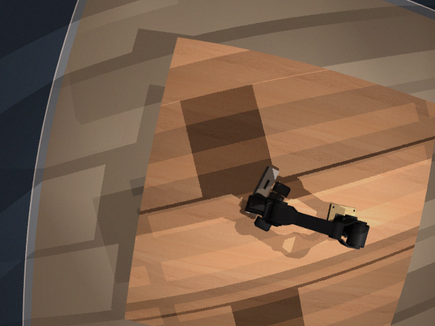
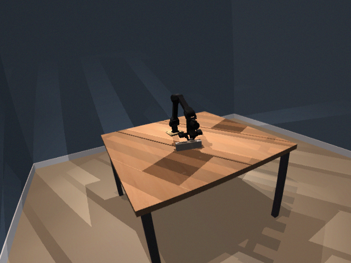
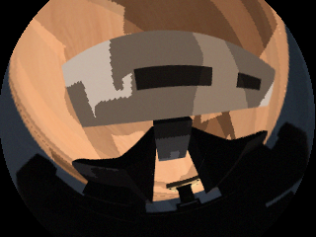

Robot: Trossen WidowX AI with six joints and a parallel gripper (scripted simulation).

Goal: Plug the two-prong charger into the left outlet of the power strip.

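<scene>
Now: gripper tip 2 cm short of the black two-prong charger and 1 cm below it.
</scene>
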